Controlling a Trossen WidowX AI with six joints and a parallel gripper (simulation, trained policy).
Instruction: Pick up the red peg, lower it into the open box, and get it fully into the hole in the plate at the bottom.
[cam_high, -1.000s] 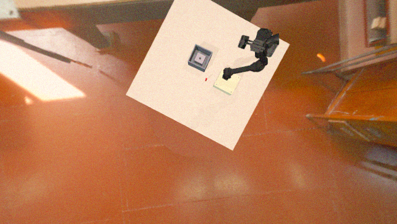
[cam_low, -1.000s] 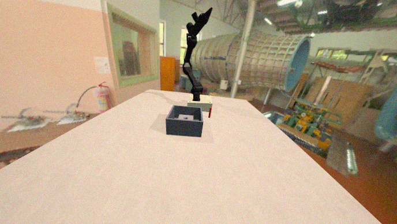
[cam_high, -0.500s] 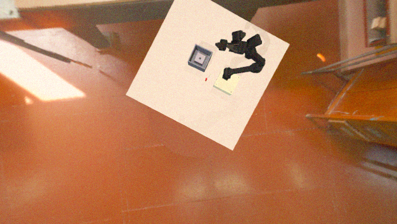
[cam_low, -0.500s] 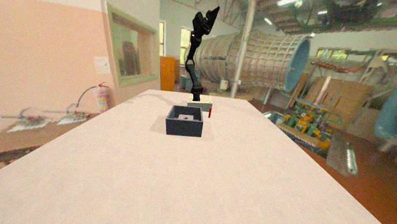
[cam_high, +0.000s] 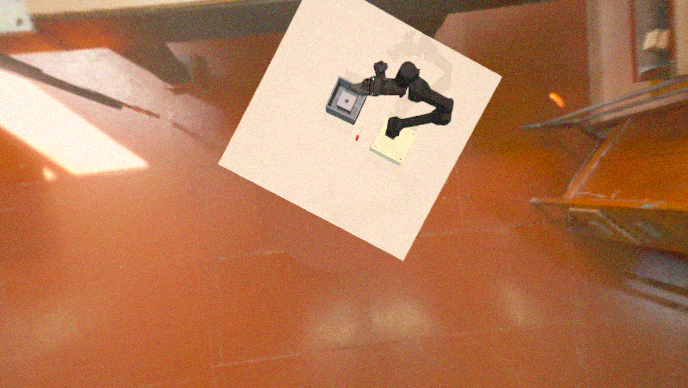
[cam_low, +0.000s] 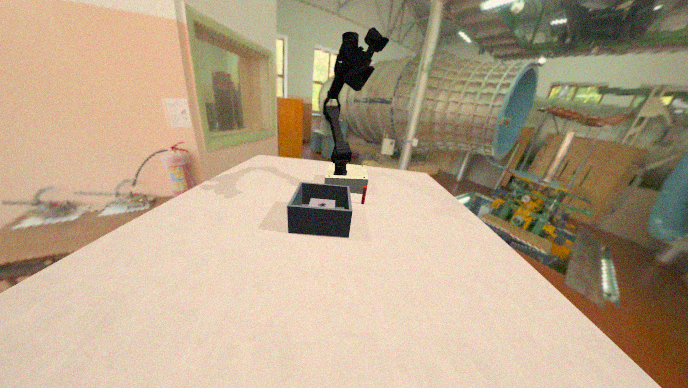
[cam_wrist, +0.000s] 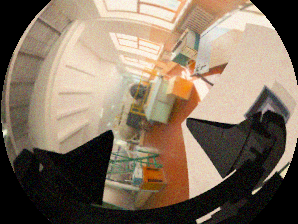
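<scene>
Right now my gripper tip is 490 mm above the red peg, 90 mm past it and 30 mm to the right of it. The rest, counted from my gripper tip: plate (480 mm below, 130 mm to the right, 70 mm ahead); then dark box (500 mm below, 130 mm to the right, 70 mm ahead).
</scene>
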